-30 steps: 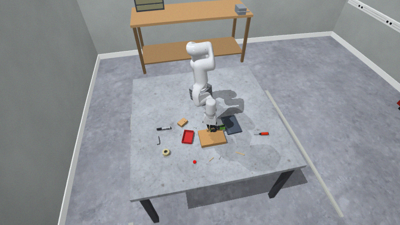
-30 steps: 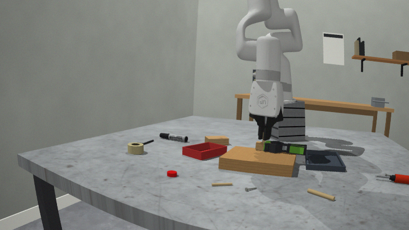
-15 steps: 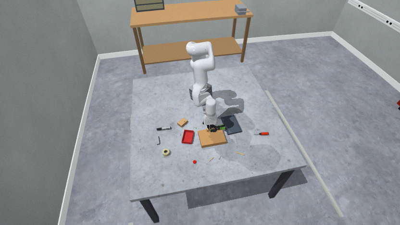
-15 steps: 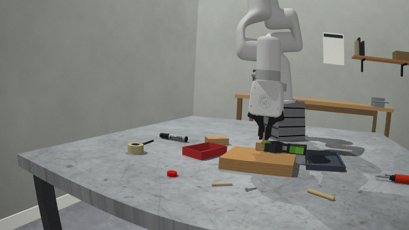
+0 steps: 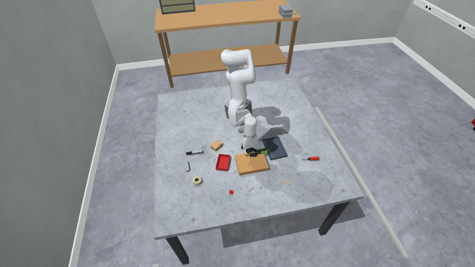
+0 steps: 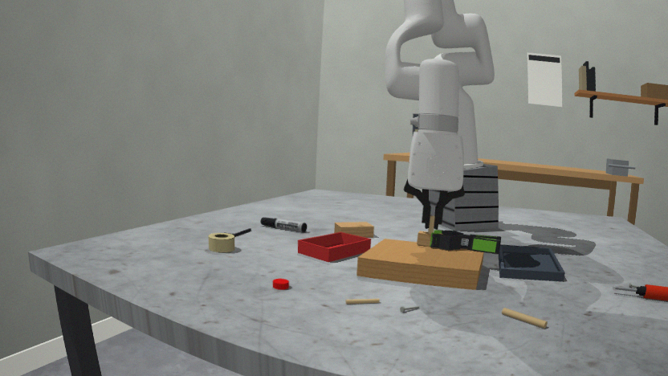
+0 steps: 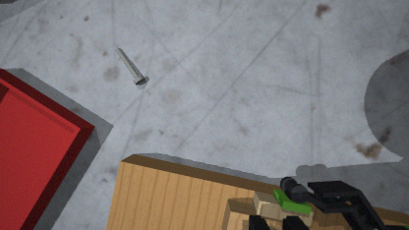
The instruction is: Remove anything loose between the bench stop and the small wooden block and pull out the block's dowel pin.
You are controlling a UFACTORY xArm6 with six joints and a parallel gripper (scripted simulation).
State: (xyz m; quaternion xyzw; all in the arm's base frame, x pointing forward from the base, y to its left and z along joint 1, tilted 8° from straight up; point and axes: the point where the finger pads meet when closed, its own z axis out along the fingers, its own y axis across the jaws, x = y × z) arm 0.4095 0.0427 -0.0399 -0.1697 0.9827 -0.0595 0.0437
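My gripper is now 20 mm above the dowel pin. The rest, counted from my hand: red tray (40 mm ahead, 180 mm to the right, 80 mm below); then bench board (50 mm ahead, 10 mm to the left, 60 mm below); then wooden block (40 mm below).
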